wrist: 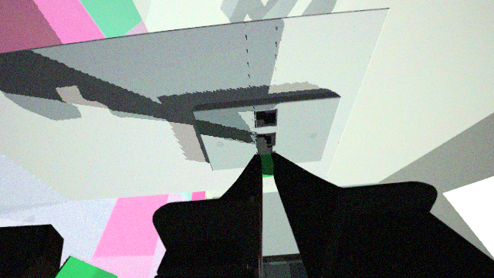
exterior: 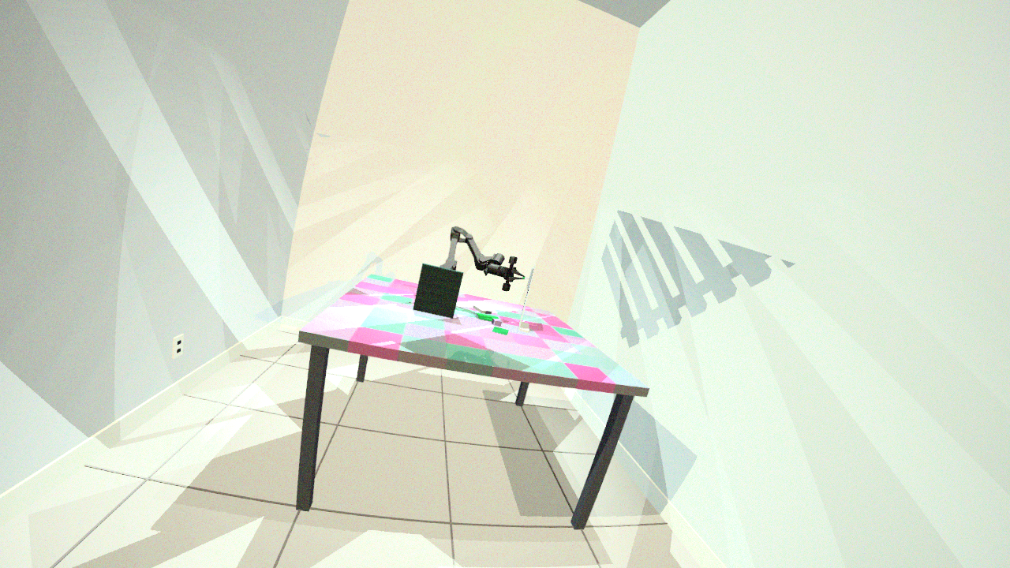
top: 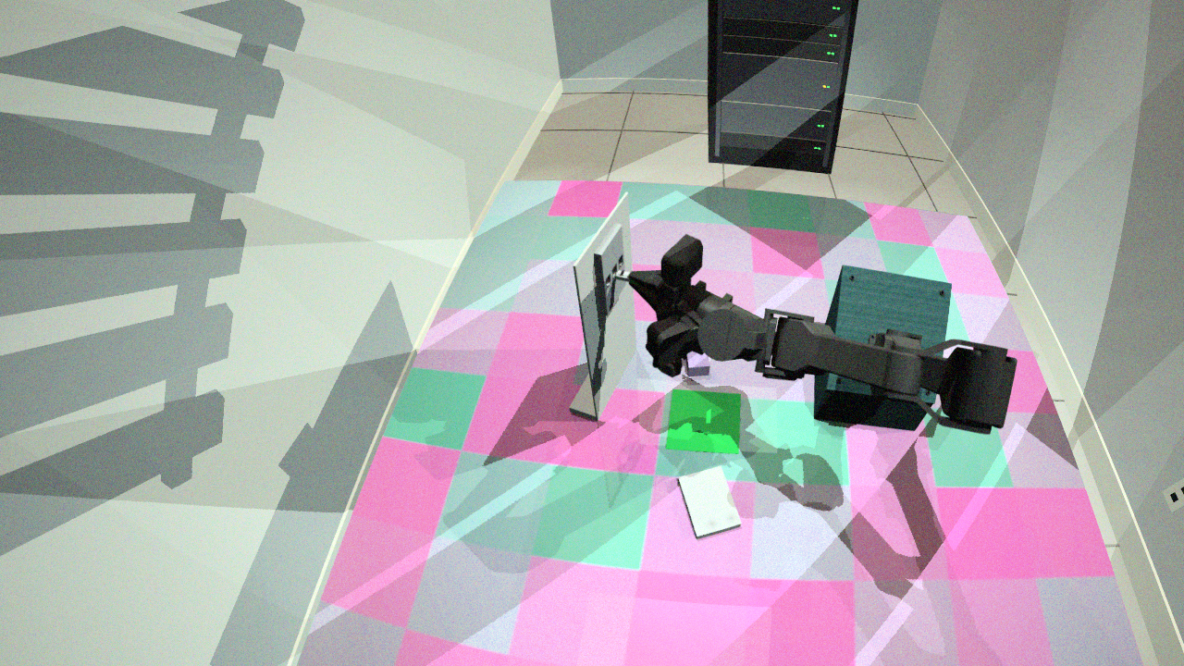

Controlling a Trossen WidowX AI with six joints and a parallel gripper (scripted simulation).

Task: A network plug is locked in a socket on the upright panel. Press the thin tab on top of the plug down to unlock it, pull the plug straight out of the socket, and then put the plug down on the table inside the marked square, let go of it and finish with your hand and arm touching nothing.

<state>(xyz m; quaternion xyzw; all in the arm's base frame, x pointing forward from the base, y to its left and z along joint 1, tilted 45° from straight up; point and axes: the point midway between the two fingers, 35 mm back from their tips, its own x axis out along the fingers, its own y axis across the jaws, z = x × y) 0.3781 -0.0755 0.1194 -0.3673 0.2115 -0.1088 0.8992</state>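
Now: the marked green square 26 cm below my gripper tip, 13 cm behind it and 5 cm to the left of it. Also, from my gripper tip: small pale block 25 cm below, 10 cm behind, 6 cm to the right; green network plug right at my gripper tip; upright grey panel 10 cm below, 4 cm ahead, 1 cm to the right.
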